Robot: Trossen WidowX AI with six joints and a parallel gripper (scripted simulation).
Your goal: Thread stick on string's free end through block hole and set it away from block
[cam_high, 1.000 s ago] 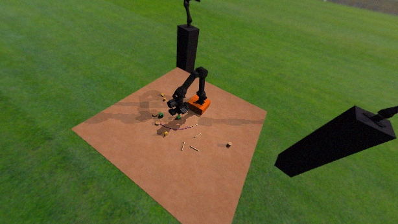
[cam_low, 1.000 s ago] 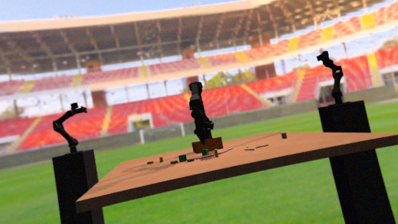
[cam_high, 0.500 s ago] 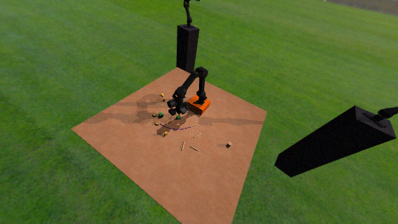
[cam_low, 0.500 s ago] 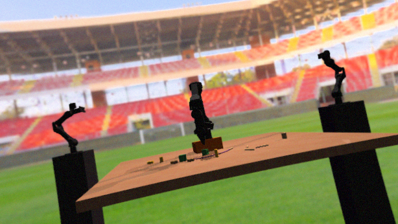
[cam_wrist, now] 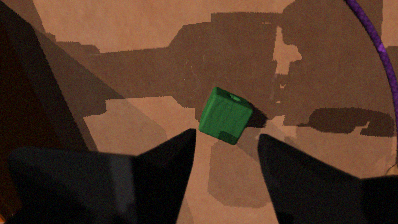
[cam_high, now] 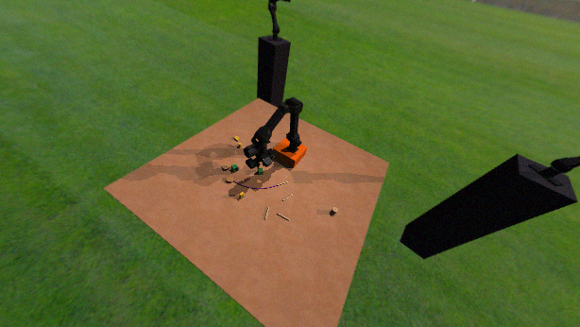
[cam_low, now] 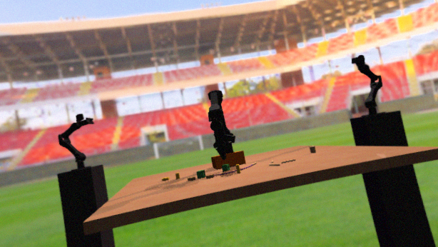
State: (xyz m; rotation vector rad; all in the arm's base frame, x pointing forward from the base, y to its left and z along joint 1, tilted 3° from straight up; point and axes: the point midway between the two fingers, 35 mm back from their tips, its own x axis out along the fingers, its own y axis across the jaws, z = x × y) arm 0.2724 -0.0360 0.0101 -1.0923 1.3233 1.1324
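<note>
Now: the thin wooden stick 30 mm behind my gripper tip, 150 mm to the left of it and 60 mm below it. Also, from my gripper tip: green cube (100 mm ahead, 130 mm to the right, 40 mm below); then yellow piece (200 mm ahead, 60 mm to the left, 40 mm below); then round wooden button (180 mm ahead, 80 mm to the right, 50 mm below).
</note>
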